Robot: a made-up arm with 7 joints. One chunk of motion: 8 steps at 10 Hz.
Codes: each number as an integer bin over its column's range. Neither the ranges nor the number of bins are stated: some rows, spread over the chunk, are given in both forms.
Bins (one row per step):
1: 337 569 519 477 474 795
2: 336 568 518 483 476 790
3: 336 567 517 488 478 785
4: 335 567 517 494 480 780
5: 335 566 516 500 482 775
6: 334 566 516 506 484 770
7: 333 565 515 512 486 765
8: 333 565 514 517 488 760
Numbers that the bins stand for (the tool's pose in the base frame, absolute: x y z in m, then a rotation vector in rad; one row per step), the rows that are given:
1: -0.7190 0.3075 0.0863 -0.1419 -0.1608 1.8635
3: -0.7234 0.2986 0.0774 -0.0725 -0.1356 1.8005
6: -0.7322 0.2942 0.0730 0.0410 -0.0977 1.7059
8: -0.7367 0.2898 0.0642 0.1104 -0.0725 1.6428
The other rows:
2: -0.7234 0.3031 0.0819 -0.1041 -0.1482 1.8320
4: -0.7278 0.2986 0.0774 -0.0347 -0.1230 1.7689
5: -0.7278 0.2942 0.0730 0.0032 -0.1104 1.7374
7: -0.7367 0.2898 0.0686 0.0788 -0.0851 1.6743

